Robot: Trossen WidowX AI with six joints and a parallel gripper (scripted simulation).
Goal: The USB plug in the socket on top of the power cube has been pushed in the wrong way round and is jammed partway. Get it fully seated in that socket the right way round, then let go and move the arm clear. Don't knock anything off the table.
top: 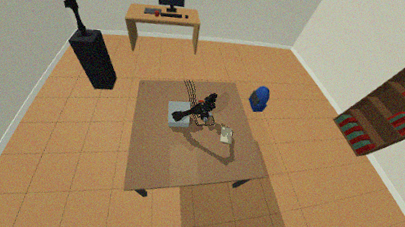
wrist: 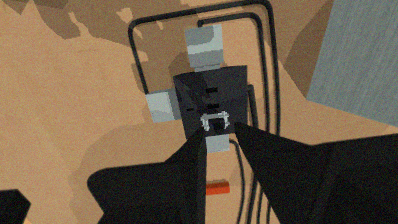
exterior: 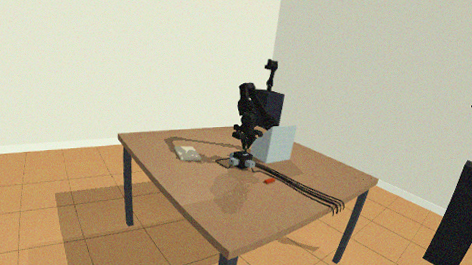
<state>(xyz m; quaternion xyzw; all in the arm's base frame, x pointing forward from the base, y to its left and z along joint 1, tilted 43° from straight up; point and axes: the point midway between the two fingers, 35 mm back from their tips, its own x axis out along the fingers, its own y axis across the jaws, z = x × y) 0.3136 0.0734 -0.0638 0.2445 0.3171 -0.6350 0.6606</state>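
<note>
My gripper tip is 1 cm to the right of the socket and 4 cm above it. Also, from my gripper tip: small piece (2 cm behind, 21 cm to the left, 10 cm below); then pad (23 cm ahead, 25 cm to the right, 10 cm below).
</note>
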